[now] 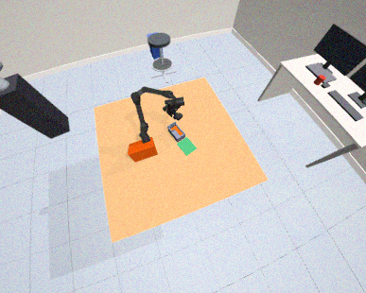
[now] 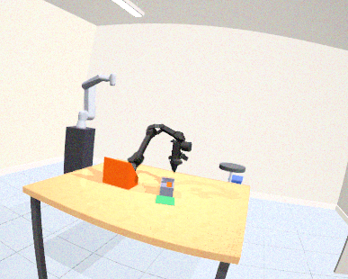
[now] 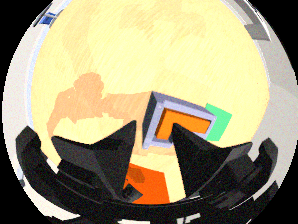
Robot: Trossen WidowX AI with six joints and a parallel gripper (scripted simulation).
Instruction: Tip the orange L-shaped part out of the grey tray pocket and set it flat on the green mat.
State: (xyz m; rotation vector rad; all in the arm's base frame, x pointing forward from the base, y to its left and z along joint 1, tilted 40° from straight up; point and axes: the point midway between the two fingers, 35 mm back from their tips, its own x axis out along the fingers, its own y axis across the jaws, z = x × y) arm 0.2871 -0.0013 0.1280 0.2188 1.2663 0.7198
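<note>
Right now the orange l-shaped part is 90 mm below my gripper tip, 80 mm to the right of it and 20 mm behind it. Also, from my gripper tip: green mat 240 mm to the right, 150 mm below, 10 mm ahead.
</note>
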